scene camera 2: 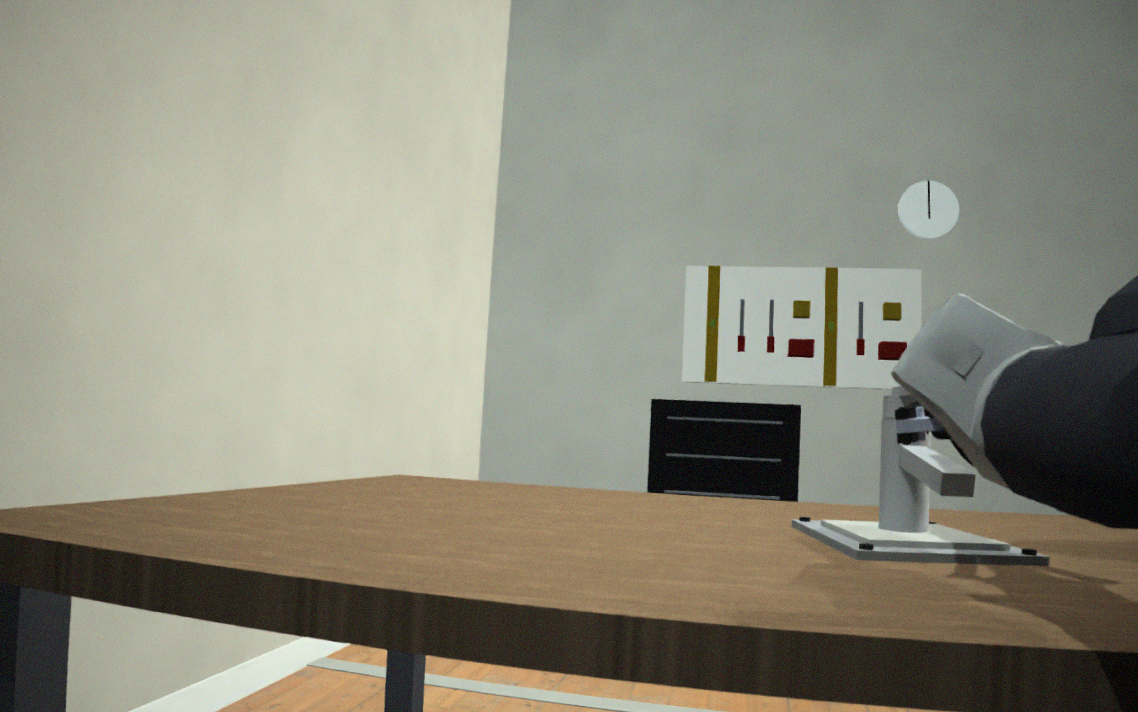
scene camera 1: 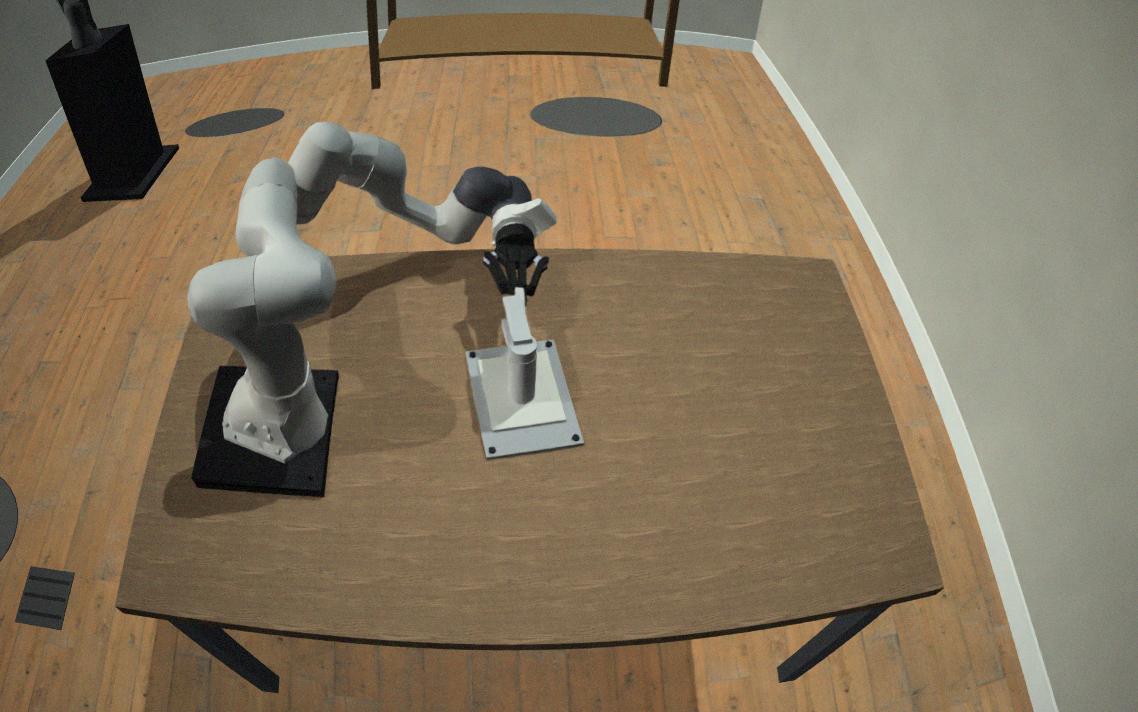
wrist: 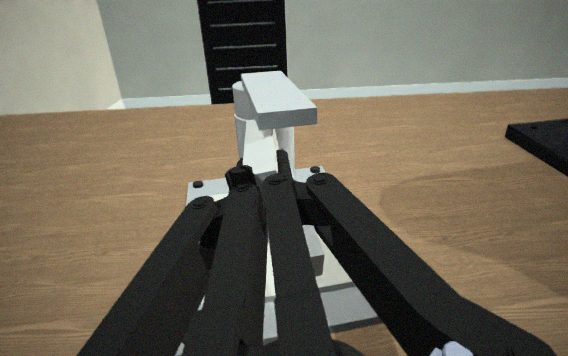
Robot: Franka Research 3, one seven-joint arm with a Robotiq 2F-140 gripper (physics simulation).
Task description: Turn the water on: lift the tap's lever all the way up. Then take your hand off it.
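The tap's round column (scene camera 1: 522, 377) (scene camera 2: 902, 495) stands on a grey base plate (scene camera 1: 532, 445) (wrist: 350, 306). The flat lever (scene camera 1: 517, 323) (wrist: 280, 97) is at its top; in scene camera 2 the hand hides most of it, so its exact tilt is hard to tell. The spout (scene camera 2: 935, 465) (wrist: 317, 265) juts out lower down. My gripper (scene camera 1: 519, 295) (scene camera 2: 914, 425) (wrist: 264, 138) is shut and empty. In the wrist view its pale fingertips show below the lever's free end, above the spout. Whether they touch the lever is not clear.
The wooden table (scene camera 1: 713, 470) (scene camera 2: 419, 537) carries the tap and the arm's black base plate (scene camera 1: 260, 478) (wrist: 545, 142), left of the tap in scene camera 1. A black drawer cabinet (scene camera 2: 725, 449) (wrist: 245, 45) stands beyond the table. A shelf (scene camera 1: 520, 35) stands at the far wall.
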